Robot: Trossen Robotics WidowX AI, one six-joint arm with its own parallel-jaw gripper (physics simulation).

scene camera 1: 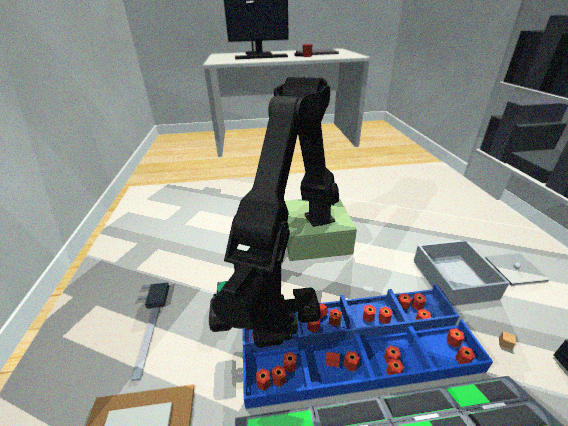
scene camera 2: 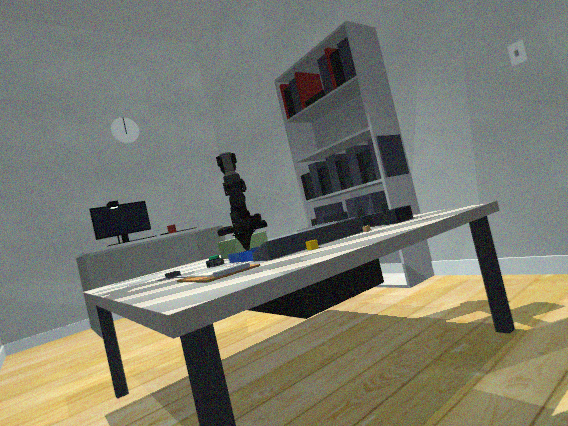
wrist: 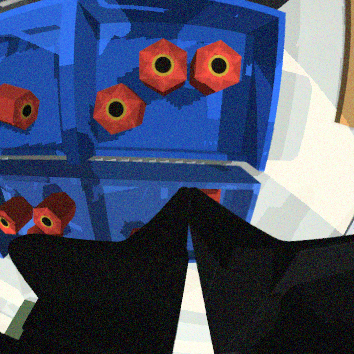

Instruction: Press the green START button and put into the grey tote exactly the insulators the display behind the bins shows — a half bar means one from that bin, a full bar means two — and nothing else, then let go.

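Places are measured from the arm's base along level axes (x ahead, y left, z up), in metres.
Pixels of known places: gripper, between the fingertips: [scene camera 2: 247, 250] [wrist: 187, 194]; arm's base, origin of its link: [scene camera 1: 319, 217].
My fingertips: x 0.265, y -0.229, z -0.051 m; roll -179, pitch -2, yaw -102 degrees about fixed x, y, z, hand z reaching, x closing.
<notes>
For each thing: its top centre in the pictures, then the offset to it from my fingertips. "spot": a spot on its surface instead.
- START button, centre of its top: [scene camera 1: 226, 286] [scene camera 2: 213, 255] 0.008 m up, 0.149 m back, 0.050 m right
- end bin, a spot on its surface: [wrist: 162, 65] spot: 0.003 m down, 0.069 m ahead, 0.003 m left
- grey tote, centre of its top: [scene camera 1: 460, 262] [scene camera 2: 316, 225] 0.021 m up, 0.021 m back, 0.478 m left
- display, a spot on its surface: [scene camera 1: 415, 401] spot: 0.014 m up, 0.191 m ahead, 0.184 m left
- dark-headed tool, a spot on its surface: [scene camera 1: 155, 296] spot: 0.014 m down, 0.195 m back, 0.206 m right
- wood-framed board, a spot on its surface: [wrist: 345, 70] spot: 0.030 m down, 0.071 m ahead, 0.151 m right
- small yellow block, centre of its top: [scene camera 2: 311, 240] 0.005 m down, 0.290 m ahead, 0.020 m left
My gripper [scene camera 1: 219, 314] [scene camera 2: 244, 246] [wrist: 187, 194] is shut and empty. It hangs low at the left end of the blue bin tray [scene camera 1: 363, 378] [scene camera 2: 239, 256] [wrist: 270, 105]. A green sliver of the START button [scene camera 1: 221, 286] shows behind the arm. In the second scene view the button [scene camera 2: 215, 258] sits on a dark box left of the tray; the wrist view does not show it. Red insulators lie in the bins, three in the end bin [wrist: 162, 65] [wrist: 218, 66] [wrist: 117, 109]. The grey tote [scene camera 1: 434, 264] stands right of the bins. The display [scene camera 1: 415, 401] shows green bars [scene camera 1: 467, 395] [scene camera 1: 274, 421].
The arm stands on a green block [scene camera 1: 320, 243]. A dark-headed tool [scene camera 1: 155, 296] lies left of the gripper. A wood-framed board [scene camera 1: 178, 399] [wrist: 345, 70] lies at the near left. A small yellow block [scene camera 2: 312, 244] sits further along the table.
</notes>
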